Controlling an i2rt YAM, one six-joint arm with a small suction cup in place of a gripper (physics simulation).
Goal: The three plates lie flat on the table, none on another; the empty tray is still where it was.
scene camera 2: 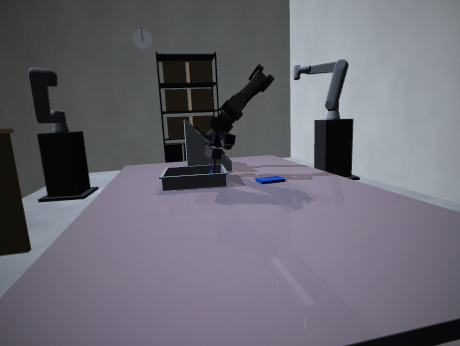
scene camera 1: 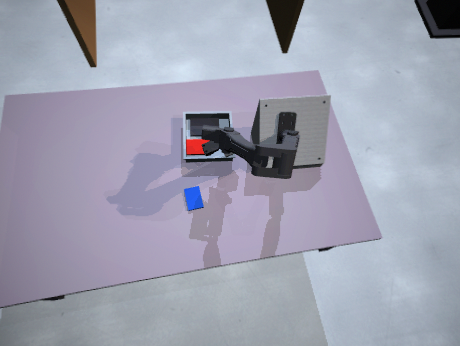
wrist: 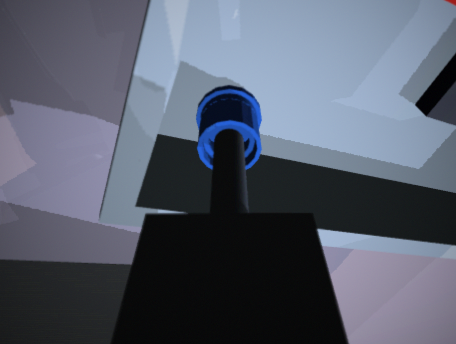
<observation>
My suction cup (wrist: 227,107) is stuck to a tray (scene camera 2: 187,177).
The tray shows as well in scene camera 1 (scene camera 1: 225,117) and in the wrist view (wrist: 341,137).
</observation>
